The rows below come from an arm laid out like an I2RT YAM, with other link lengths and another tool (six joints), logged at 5 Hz.
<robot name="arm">
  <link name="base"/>
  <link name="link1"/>
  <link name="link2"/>
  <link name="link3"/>
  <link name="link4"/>
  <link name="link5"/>
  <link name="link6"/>
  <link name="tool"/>
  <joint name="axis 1" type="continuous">
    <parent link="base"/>
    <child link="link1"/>
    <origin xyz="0 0 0.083"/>
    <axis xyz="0 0 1"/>
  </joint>
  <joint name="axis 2" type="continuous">
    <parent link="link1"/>
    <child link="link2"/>
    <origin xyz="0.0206 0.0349 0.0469"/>
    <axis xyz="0 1 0"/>
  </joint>
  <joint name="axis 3" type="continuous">
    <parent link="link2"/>
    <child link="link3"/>
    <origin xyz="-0.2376 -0.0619 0"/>
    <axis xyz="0 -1 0"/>
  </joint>
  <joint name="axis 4" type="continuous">
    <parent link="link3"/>
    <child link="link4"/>
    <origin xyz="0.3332 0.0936 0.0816"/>
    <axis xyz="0 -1 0"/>
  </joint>
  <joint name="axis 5" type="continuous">
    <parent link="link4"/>
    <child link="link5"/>
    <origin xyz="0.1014 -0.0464 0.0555"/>
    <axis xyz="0 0 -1"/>
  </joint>
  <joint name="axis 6" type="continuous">
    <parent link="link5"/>
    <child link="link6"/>
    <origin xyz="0.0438 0 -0.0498"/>
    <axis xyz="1 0 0"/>
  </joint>
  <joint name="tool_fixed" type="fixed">
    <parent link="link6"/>
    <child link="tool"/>
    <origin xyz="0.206 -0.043 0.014" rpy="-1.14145 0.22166 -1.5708"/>
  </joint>
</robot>
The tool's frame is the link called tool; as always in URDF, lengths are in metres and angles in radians. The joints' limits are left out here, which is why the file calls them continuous.
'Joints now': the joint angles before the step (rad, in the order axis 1, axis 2, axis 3, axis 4, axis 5, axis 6). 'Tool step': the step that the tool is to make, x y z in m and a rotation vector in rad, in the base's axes. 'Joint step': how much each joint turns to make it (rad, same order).
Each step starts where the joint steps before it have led.
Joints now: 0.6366 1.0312 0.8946 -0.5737 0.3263 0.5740
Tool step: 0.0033 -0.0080 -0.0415 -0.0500 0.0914 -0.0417
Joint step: -0.0130 0.1204 0.0366 -0.0297 0.0113 0.0313
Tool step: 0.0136 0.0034 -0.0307 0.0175 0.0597 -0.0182
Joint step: -0.0314 0.1141 0.0387 0.0292 -0.0451 0.0233
